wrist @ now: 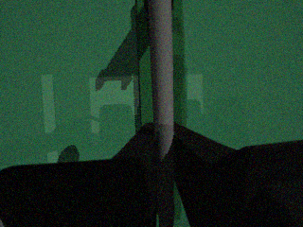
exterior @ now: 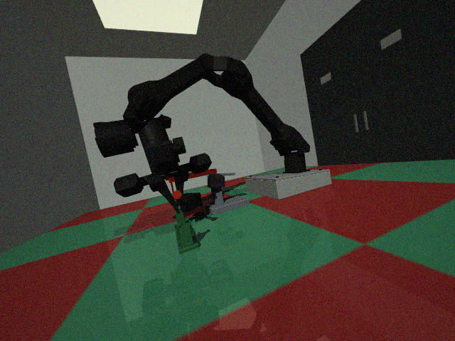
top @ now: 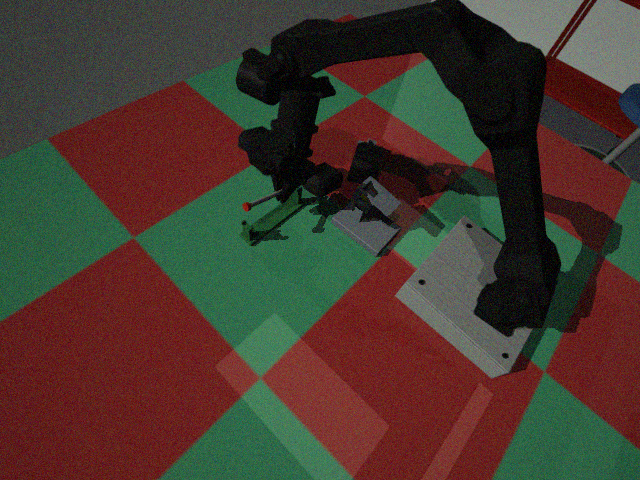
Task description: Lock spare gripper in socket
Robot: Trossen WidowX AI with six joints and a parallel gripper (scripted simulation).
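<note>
Now: gripper tip 2 cm to the right of the narrow green rack and 2 cm above it. Also, from my gripper tip: socket (13 cm behind, 8 cm to the right, 1 cm above); then spare gripper (22 cm to the right, 6 cm behind, 2 cm below).
</note>
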